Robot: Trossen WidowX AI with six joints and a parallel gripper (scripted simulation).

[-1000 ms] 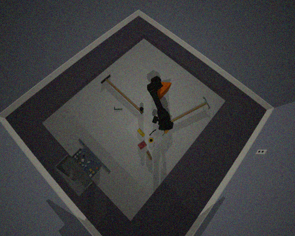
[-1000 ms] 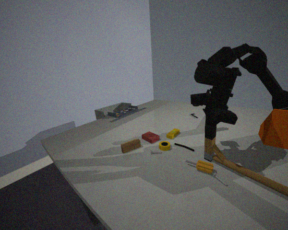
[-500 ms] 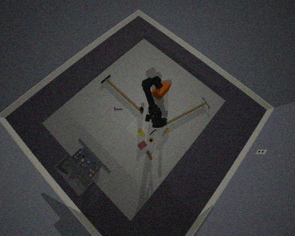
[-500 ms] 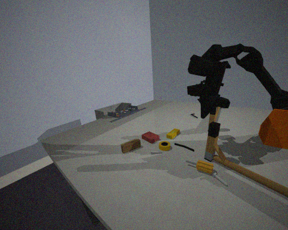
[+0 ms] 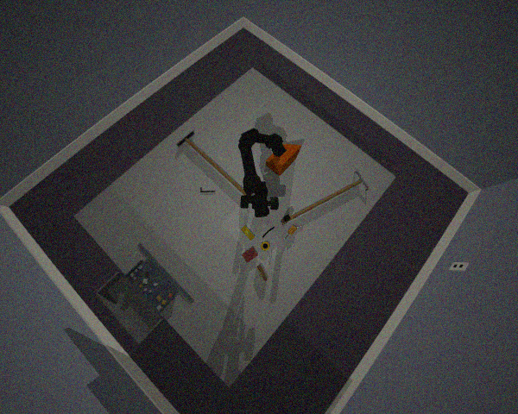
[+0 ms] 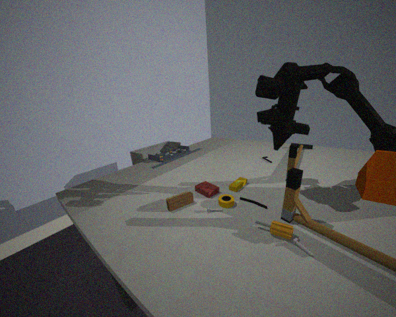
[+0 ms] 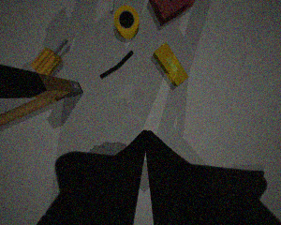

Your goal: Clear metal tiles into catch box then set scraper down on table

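Now: the long scraper 10 mm behind my gripper tip, 400 mm to the right of it and 90 mm below it. Also, from my gripper tip: black strip 20 mm ahead, 120 mm to the left, 150 mm below; then yellow block 120 mm ahead, 50 mm to the left, 140 mm below; then yellow tape roll 90 mm ahead, 170 mm to the left, 140 mm below.
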